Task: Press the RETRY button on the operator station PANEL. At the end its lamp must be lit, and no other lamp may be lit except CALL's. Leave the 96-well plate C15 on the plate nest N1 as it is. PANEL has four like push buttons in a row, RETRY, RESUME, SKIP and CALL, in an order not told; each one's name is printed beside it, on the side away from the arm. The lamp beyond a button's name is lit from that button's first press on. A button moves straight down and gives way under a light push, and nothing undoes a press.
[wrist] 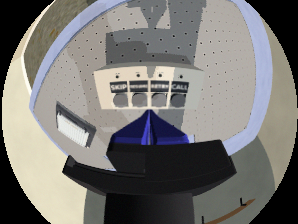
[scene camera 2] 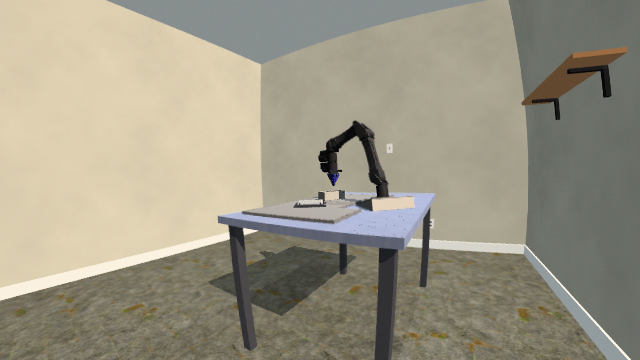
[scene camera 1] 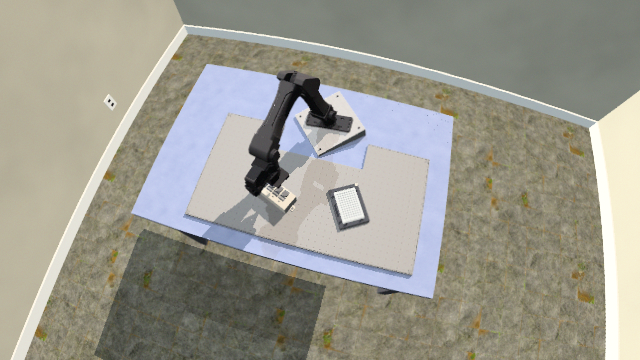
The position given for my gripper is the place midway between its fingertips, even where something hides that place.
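Scene camera 1 gives me a 96-well plate (scene camera 1: 345, 199), and in the wrist view I can see my gripper (wrist: 149, 113).
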